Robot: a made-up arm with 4 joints.
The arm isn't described. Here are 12 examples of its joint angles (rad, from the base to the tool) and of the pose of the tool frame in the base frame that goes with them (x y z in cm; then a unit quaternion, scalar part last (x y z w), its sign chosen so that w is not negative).
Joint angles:
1: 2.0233 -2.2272 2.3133 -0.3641
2: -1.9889 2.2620 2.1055 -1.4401
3: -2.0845 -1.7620 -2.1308 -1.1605
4: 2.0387 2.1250 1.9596 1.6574
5: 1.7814 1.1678 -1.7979 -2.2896
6: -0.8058 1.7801 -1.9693 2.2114
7: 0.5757 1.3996 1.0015 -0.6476
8: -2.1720 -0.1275 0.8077 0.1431
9: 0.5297 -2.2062 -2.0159 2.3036
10: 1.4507 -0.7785 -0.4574 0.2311
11: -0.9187 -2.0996 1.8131 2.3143
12: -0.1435 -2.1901 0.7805 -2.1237
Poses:
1: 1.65 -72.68 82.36 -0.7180 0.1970 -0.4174 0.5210
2: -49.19 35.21 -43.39 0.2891 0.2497 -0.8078 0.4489
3: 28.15 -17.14 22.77 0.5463 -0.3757 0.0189 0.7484
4: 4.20 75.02 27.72 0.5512 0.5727 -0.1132 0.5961
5: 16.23 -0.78 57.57 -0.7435 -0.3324 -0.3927 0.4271
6: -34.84 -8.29 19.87 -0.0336 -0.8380 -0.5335 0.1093
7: 52.99 40.19 -41.59 0.4846 0.0079 -0.1925 0.8533
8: -56.66 -19.37 79.65 -0.0310 0.9950 0.0436 0.0840
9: 28.32 26.64 6.95 0.6394 0.3763 0.1465 0.6543
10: 43.37 4.74 50.61 -0.0926 -0.7706 0.2697 0.5700
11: 40.93 -41.29 -26.44 -0.5970 -0.1476 0.2216 0.7568
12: 9.55 -67.03 -31.21 -0.0426 -0.3426 -0.7694 0.5375
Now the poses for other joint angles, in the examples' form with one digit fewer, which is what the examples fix.
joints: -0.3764 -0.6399 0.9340 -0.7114
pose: -58.8 -10.8 -43.2 0.120 0.572 0.546 0.600
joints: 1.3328 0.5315 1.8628 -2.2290
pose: -4.5 55.7 -16.8 0.343 -0.124 0.839 0.404
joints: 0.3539 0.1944 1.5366 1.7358
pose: -56.6 -25.6 -25.8 -0.372 0.419 -0.667 0.491
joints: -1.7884 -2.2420 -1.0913 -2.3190
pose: -46.4 -17.1 43.6 0.493 -0.759 0.422 0.056
